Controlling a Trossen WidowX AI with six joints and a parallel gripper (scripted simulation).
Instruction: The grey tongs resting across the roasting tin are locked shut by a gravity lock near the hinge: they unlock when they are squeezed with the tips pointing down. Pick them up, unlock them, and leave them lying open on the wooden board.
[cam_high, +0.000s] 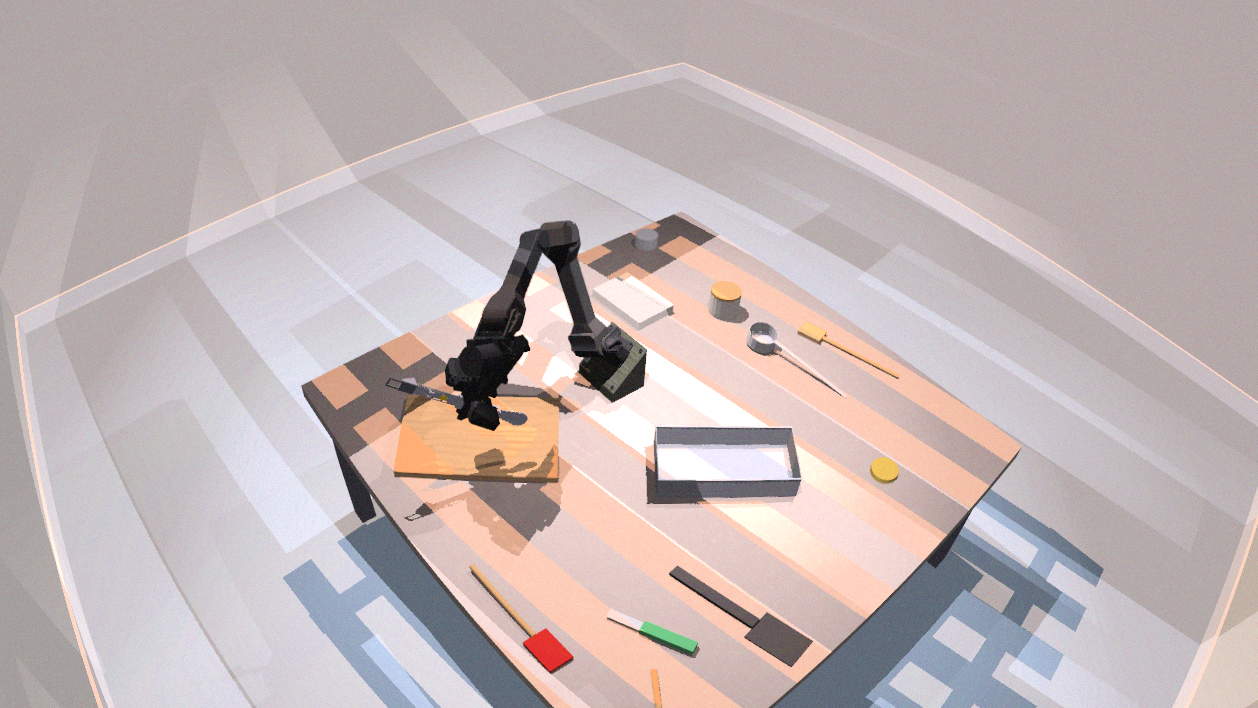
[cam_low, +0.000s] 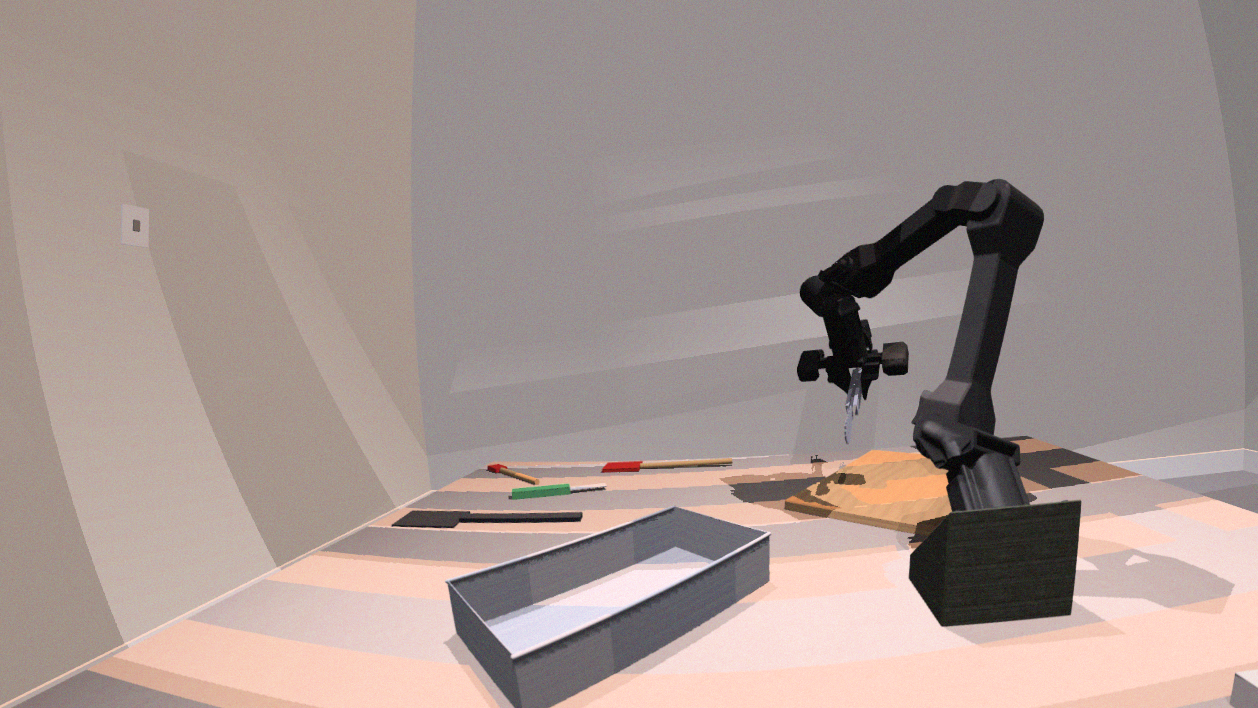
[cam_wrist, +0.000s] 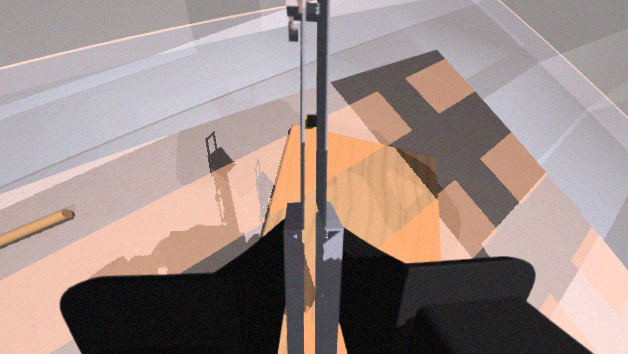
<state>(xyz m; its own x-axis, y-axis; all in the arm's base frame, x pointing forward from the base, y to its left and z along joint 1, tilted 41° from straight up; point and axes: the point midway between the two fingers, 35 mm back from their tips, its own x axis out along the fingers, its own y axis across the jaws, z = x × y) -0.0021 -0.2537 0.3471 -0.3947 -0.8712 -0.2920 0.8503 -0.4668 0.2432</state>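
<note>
Now: gripper tip 14 cm above the wooden board, 7 cm to the right of it and 4 cm past it. From my gripper tip the other things lie so: grey roasting tin 40 cm to the left, 39 cm ahead, 12 cm below; red spatula 39 cm ahead, 18 cm to the right, 14 cm below; yellow lock piece 6 cm above, 2 cm to the right, 1 cm behind.
</note>
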